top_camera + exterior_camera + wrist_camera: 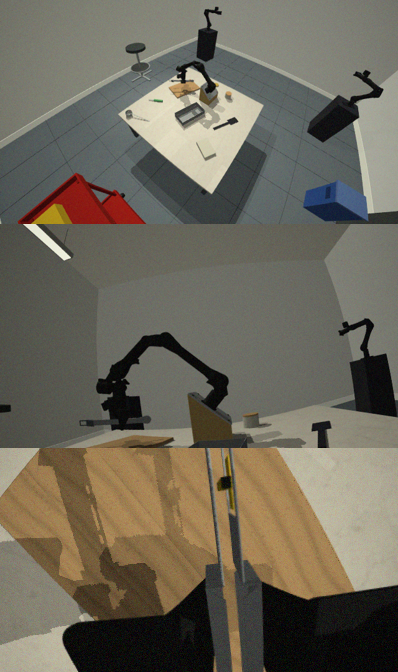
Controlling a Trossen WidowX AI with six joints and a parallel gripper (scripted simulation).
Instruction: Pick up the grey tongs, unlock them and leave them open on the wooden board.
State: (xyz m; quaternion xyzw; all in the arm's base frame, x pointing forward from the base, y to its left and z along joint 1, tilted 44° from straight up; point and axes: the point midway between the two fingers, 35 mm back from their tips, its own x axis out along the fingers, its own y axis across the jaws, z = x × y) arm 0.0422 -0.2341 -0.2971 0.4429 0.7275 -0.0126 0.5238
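The wooden board is 7 cm below my gripper tip, 2 cm to the left of it and 1 cm behind it. From my gripper tip the other things lie so: small jar: 54 cm to the left, 31 cm behind, 5 cm below; then grey roasting tin: 41 cm to the left, 27 cm ahead, 5 cm below; then green-handled tool: 42 cm ahead, 7 cm below, 6 cm to the right.
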